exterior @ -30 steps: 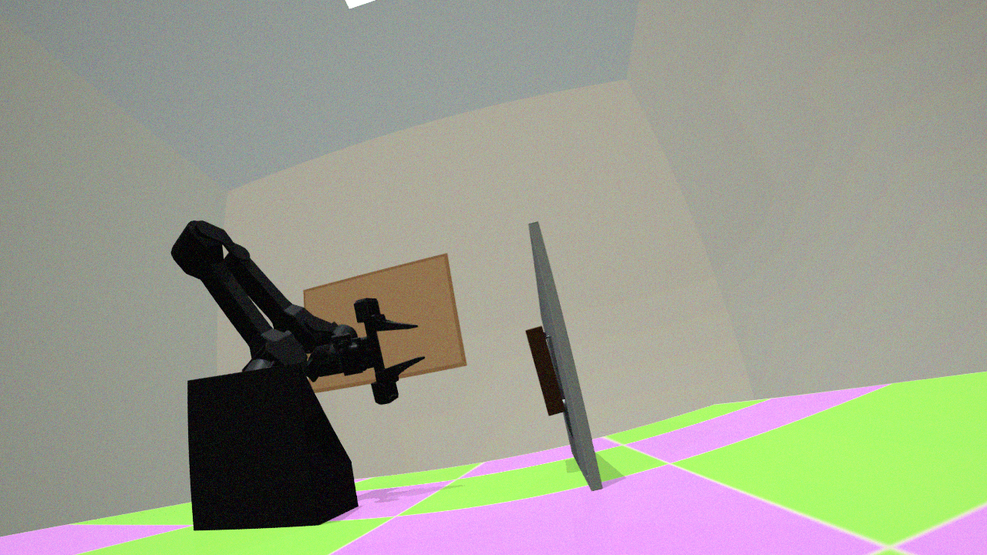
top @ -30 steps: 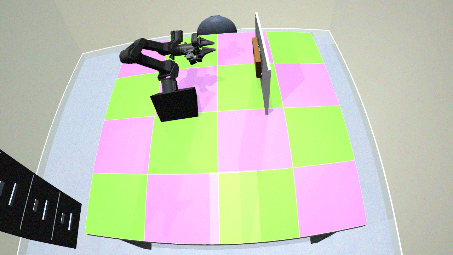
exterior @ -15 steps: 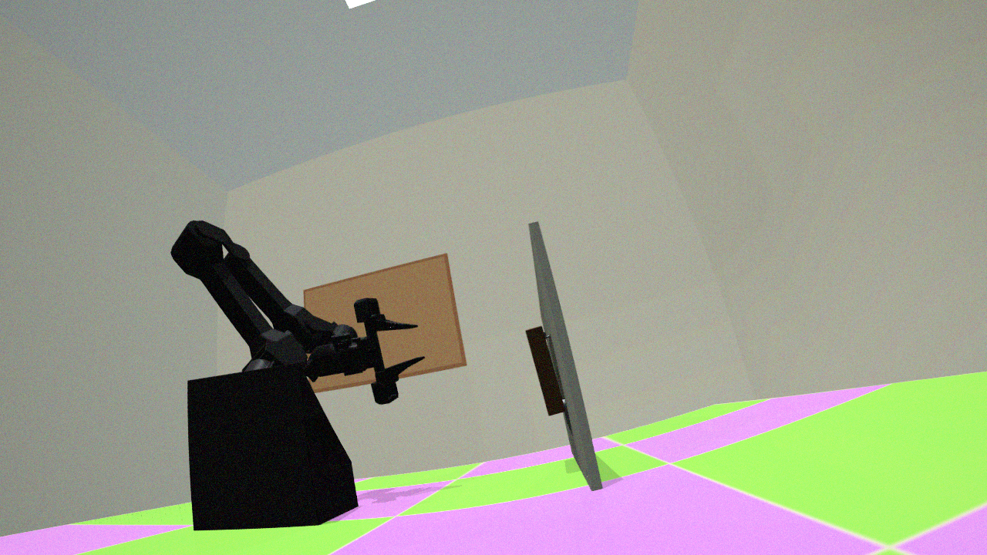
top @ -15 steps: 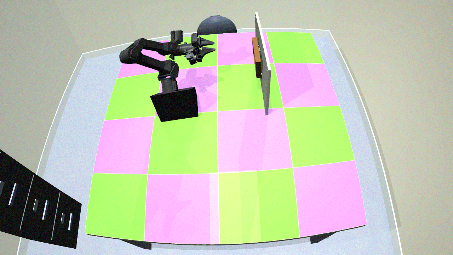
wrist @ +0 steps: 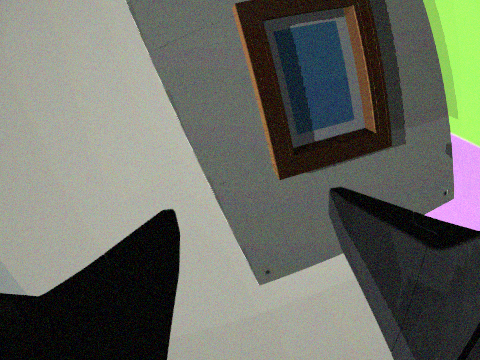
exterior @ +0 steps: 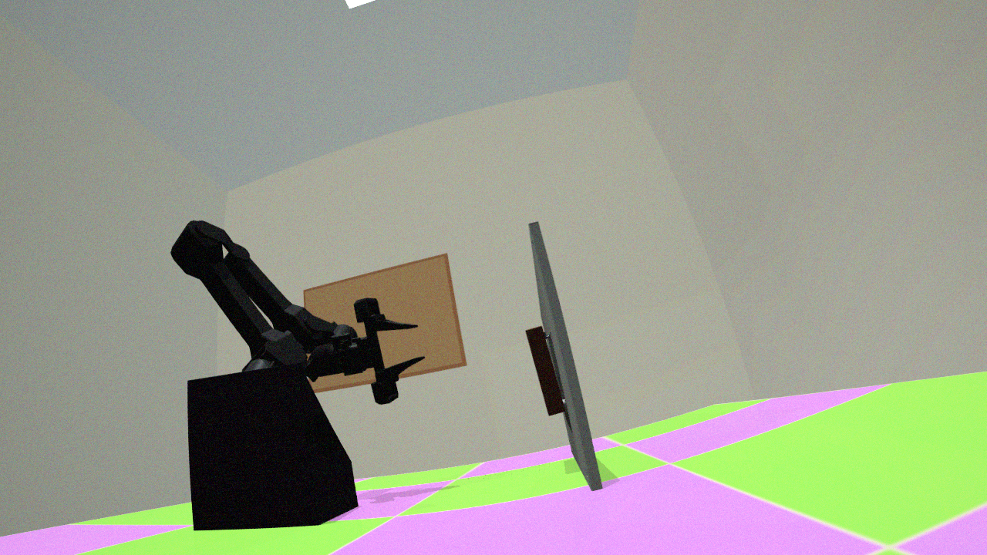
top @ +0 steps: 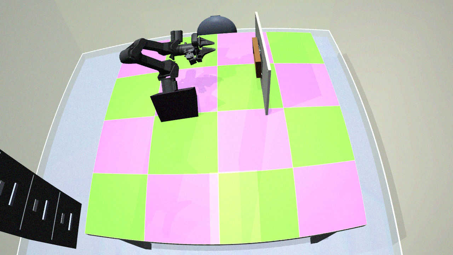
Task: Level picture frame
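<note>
The picture frame lies 210 mm ahead of my gripper tip, 10 mm to the left of it and 90 mm below it. Also, from my gripper tip: wall panel 220 mm ahead, 100 mm below.
</note>
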